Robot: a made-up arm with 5 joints. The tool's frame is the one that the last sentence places.
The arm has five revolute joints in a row. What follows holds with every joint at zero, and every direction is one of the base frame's.
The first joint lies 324 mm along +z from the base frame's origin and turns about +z.
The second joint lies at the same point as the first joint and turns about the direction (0, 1, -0.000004).
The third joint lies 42 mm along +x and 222 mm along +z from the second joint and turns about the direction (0, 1, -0.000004).
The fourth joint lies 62 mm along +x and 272 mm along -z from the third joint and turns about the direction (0, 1, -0.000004).
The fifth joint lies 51 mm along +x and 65 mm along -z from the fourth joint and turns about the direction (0, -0.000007, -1).
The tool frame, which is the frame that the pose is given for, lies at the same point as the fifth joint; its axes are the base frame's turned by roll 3.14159, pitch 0 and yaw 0 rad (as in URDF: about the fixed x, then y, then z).
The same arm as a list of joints. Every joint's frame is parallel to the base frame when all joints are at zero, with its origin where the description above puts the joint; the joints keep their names.
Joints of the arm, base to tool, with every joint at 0 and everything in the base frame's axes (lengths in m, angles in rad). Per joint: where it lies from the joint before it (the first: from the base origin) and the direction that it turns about. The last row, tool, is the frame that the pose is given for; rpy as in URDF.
joint 1: axis 0 0 1 offset 0 0 0.324
joint 2: axis 0 1 0 offset 0 0 0
joint 3: axis 0 1 0 offset 0.042 0 0.222
joint 4: axis 0 1 0 offset 0.062 0 -0.272
joint 5: axis 0 0 -1 offset 0.051 0 -0.065
tool: offset 0 0 0 rpy 3.1416 0 0

